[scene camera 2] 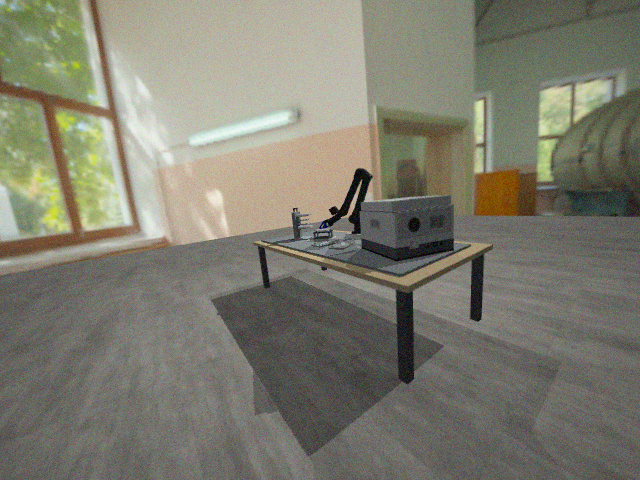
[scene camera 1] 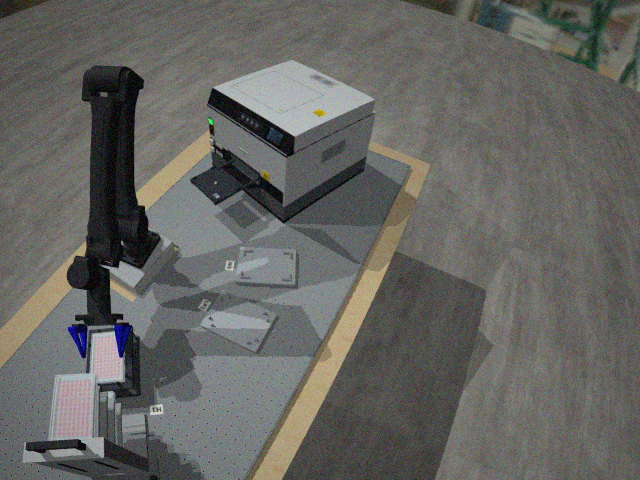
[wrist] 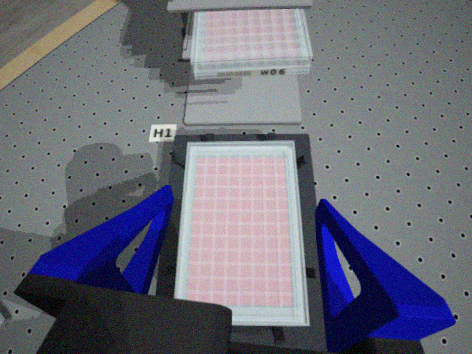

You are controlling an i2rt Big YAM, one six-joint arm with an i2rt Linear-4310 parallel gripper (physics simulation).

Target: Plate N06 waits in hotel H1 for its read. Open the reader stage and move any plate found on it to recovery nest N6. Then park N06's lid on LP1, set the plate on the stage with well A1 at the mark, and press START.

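Places are measured from the arm's base along level axes (x ahead, y left, z up), in millimetres.
Where they show: gripper, fingertip midpoint: (scene camera 2: 321,227) (scene camera 1: 102,357) (wrist: 243,198); arm's base, origin of the base link: (scene camera 2: 359,232) (scene camera 1: 139,248).
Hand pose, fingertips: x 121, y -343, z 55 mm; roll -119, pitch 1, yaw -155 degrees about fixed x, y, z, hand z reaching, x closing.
Note:
Things, the pixels of their top centre, and the offset from my fingertips. "pt": a spot on its surface instead.
- pink-welled plate, middle of its top: (wrist: 240,221) (scene camera 1: 106,355) dx -4, dy +12, dz -17 mm
- dark nest, middle of its top: (wrist: 239,223) (scene camera 1: 106,355) (scene camera 2: 322,229) dx -4, dy +13, dz -17 mm
- reader, middle of its top: (scene camera 1: 292,91) (scene camera 2: 402,198) dx +149, dy +880, dz +219 mm
- H1 label, surface spot: (wrist: 163,133) (scene camera 1: 156,409) pt dx +139, dy -40, dz -93 mm
My gripper (scene camera 1: 102,355) (scene camera 2: 324,225) (wrist: 243,198) is open, its blue fingers on either side of a pink-welled plate (scene camera 1: 108,364) (wrist: 240,250) that sits in a dark nest (scene camera 1: 135,361) (wrist: 306,185). Nothing is held; whether the fingers touch the plate I cannot tell. Hotel H1 (scene camera 1: 124,453) (scene camera 2: 296,224) (wrist: 240,5) holds another pink plate (scene camera 1: 74,408) (wrist: 250,37), which looks clear-lidded; its label reads like "W06". The reader (scene camera 1: 325,160) (scene camera 2: 408,224) has its dark stage (scene camera 1: 206,180) extended, with no plate seen on it. The START button cannot be made out.
Two grey pads (scene camera 1: 273,263) (scene camera 1: 242,324) lie mid-table; their small labels (scene camera 1: 230,265) (scene camera 1: 204,304) are unreadable. The arm base (scene camera 1: 135,273) stands at the table's left edge in scene camera 1. The H1 label (scene camera 1: 156,409) (wrist: 163,133) lies beside the hotel.

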